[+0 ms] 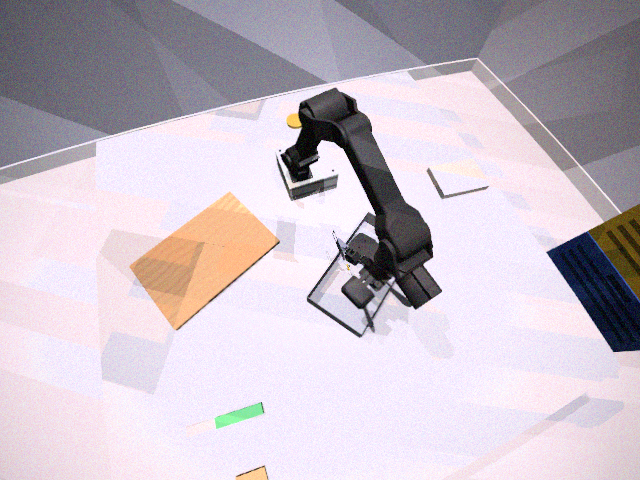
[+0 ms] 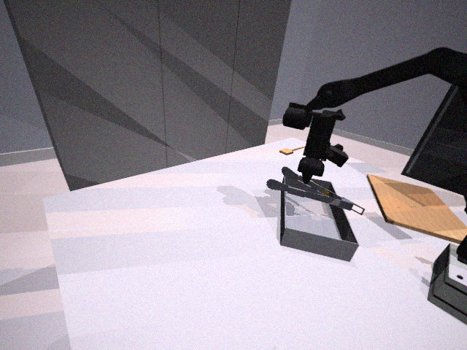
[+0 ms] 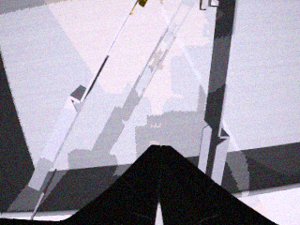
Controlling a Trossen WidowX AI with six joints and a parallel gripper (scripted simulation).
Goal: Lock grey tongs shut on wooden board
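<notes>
The roasting tin lies 4 cm behind my gripper tip, 1 cm to the left of it and 6 cm below it. From my gripper tip the other things lie so: wooden board 23 cm behind, 40 cm to the right, 8 cm below; beige tile 26 cm behind, 45 cm to the left, 8 cm below.
</notes>
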